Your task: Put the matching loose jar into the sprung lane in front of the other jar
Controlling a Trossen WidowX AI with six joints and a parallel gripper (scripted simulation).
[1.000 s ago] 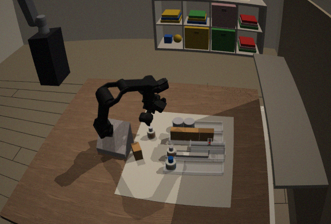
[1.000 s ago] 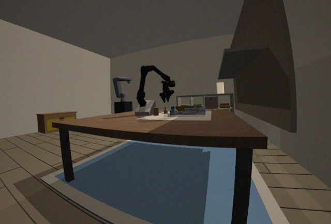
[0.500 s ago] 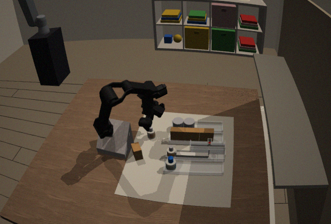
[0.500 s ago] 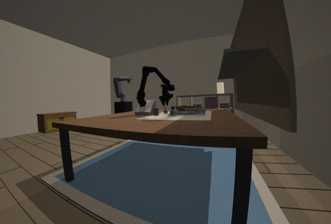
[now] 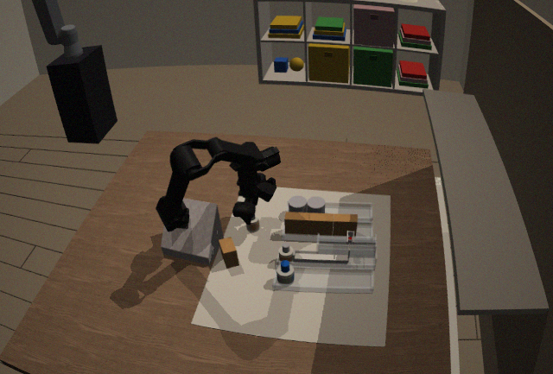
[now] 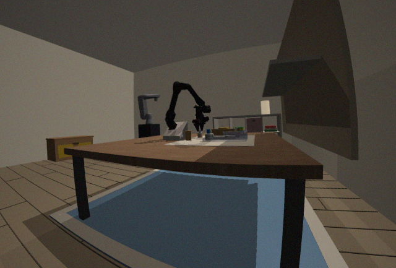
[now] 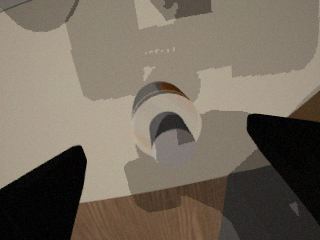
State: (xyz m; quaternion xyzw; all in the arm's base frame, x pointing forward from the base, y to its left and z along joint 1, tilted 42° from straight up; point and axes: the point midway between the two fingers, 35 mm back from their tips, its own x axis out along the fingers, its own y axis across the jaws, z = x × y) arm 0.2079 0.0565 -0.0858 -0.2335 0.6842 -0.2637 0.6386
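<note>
The blue-lidded jar is 14 cm ahead of my gripper tip, 21 cm to the right of it and 1 cm below it. From my gripper tip the other things lie so: orange box: 4 cm behind, 16 cm to the right, 2 cm below; then clear sprung lane: 28 cm ahead, 10 cm to the right, 4 cm below.
</note>
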